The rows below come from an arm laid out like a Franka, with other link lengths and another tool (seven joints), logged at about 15 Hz.
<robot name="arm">
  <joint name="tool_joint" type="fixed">
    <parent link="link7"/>
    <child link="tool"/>
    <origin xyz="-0.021 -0.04 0.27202" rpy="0.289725 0 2.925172"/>
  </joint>
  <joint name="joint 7" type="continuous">
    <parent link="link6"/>
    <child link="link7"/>
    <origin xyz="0 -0.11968 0" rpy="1.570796 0 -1.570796"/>
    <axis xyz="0 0 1"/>
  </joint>
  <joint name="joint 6" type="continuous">
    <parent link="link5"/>
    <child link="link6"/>
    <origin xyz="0 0 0" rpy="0 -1.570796 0"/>
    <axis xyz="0 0 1"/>
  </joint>
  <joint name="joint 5" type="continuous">
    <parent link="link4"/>
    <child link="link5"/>
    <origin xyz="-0.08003 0.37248 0" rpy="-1.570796 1.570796 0"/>
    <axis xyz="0 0 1"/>
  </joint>
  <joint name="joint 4" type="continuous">
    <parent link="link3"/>
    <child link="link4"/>
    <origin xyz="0 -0.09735 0" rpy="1.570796 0 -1.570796"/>
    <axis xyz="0 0 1"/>
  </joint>
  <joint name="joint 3" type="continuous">
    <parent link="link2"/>
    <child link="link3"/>
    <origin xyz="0 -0.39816 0" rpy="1.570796 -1.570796 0"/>
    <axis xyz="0 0 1"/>
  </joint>
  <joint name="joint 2" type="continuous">
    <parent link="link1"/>
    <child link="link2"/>
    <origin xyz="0 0 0" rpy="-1.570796 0 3.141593"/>
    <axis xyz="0 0 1"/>
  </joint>
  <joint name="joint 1" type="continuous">
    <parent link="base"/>
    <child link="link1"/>
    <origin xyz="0 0 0.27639" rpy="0 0 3.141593"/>
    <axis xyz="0 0 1"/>
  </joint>
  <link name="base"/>
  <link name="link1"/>
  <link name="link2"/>
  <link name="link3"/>
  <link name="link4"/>
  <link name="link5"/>
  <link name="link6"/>
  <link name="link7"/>
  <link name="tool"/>
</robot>
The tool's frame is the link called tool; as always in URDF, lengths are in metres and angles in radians. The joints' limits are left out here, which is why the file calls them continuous.
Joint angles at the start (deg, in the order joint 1, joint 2, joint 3, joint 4, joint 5, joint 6, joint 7): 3.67 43.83 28.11 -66.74 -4.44 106.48 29.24
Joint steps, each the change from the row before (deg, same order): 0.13 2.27 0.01 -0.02 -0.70 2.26 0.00; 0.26 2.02 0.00 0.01 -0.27 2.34 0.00; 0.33 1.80 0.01 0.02 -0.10 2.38 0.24; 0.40 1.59 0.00 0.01 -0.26 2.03 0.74; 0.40 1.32 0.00 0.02 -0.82 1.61 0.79; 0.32 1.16 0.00 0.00 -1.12 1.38 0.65; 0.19 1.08 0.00 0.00 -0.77 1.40 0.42; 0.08 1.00 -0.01 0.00 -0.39 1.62 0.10
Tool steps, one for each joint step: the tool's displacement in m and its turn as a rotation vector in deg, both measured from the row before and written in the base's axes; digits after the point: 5 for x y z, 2 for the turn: 0.00738 0.00289 -0.02686 0.23 -0.02 -0.23; 0.00590 0.00593 -0.02267 0.63 -0.16 -0.27; 0.00522 0.00751 -0.01937 0.77 -0.27 -0.51; 0.00350 0.00741 -0.01773 0.44 -0.12 -0.78; 0.00243 0.00526 -0.01581 -0.14 -0.29 -0.49; 0.00206 0.00312 -0.01472 -0.42 -0.43 -0.22; 0.00249 0.00241 -0.01300 -0.10 -0.41 -0.25; 0.00371 0.00212 -0.01084 0.30 -0.57 -0.27
